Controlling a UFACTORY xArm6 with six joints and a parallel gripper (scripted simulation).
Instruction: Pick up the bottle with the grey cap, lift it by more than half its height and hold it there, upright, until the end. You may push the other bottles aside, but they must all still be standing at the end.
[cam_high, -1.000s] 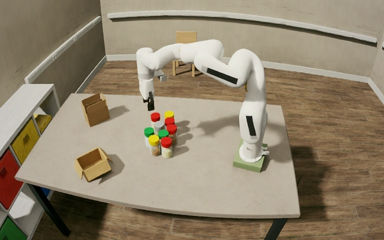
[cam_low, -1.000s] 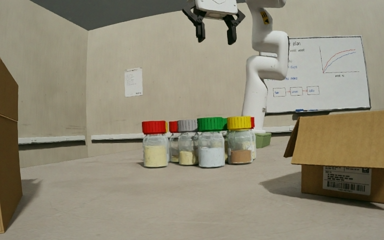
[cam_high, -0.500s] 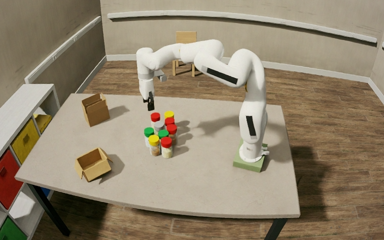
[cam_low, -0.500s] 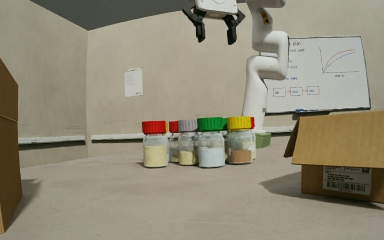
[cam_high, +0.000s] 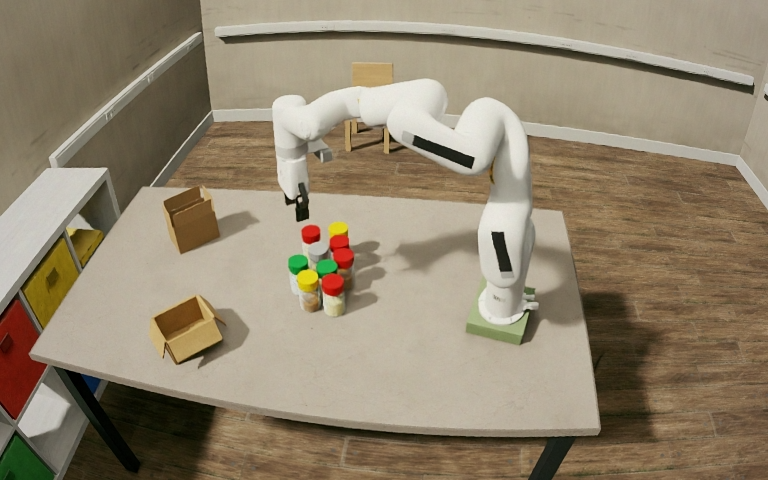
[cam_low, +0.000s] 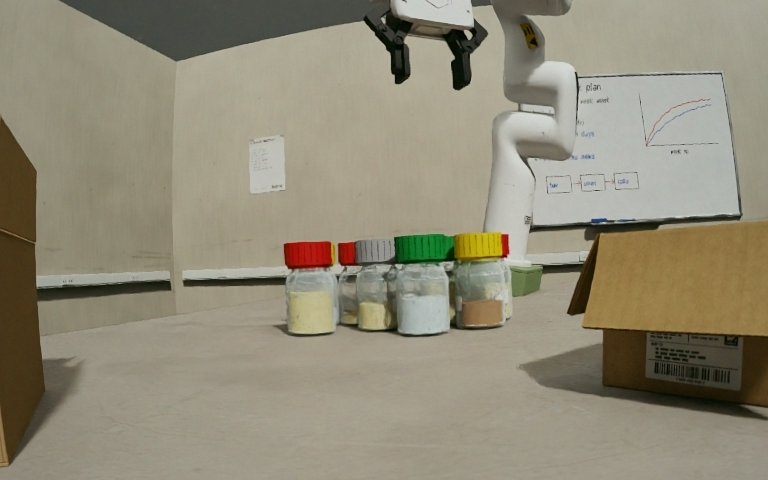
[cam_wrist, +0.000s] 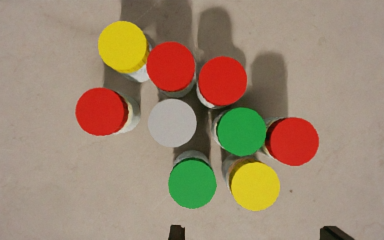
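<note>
The grey-capped bottle lies 25 cm below my hand, 8 cm to the right of it and 1 cm behind it. Also, from my hand: red-capped bottle: 25 cm below, 13 cm to the right, 6 cm behind.
</note>
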